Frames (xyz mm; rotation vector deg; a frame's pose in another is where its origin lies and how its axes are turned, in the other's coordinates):
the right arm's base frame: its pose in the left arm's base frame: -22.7 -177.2 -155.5 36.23 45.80 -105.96
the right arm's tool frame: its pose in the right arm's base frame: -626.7 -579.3 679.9 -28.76 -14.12 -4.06
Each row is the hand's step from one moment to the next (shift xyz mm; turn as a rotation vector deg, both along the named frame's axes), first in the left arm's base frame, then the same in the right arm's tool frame.
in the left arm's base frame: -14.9 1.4 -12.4 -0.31 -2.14 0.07
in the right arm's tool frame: 11.4 -4.2 -15.2 1.69 -0.33 1.31
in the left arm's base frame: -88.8 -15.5 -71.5 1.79 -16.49 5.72
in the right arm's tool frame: 84.6 -27.2 -73.1 8.59 -2.40 15.11
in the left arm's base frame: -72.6 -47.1 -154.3 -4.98 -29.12 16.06
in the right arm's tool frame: 146.2 35.5 -93.1 15.17 -14.32 26.37
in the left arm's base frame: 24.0 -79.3 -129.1 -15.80 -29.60 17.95
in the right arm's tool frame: 119.0 96.0 -11.9 18.76 -24.06 22.74
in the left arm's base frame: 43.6 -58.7 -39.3 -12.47 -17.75 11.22
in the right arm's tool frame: 47.9 57.3 36.2 12.18 -17.08 12.50
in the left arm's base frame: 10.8 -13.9 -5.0 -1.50 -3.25 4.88
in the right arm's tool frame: 8.9 11.3 11.3 0.41 -4.23 4.31
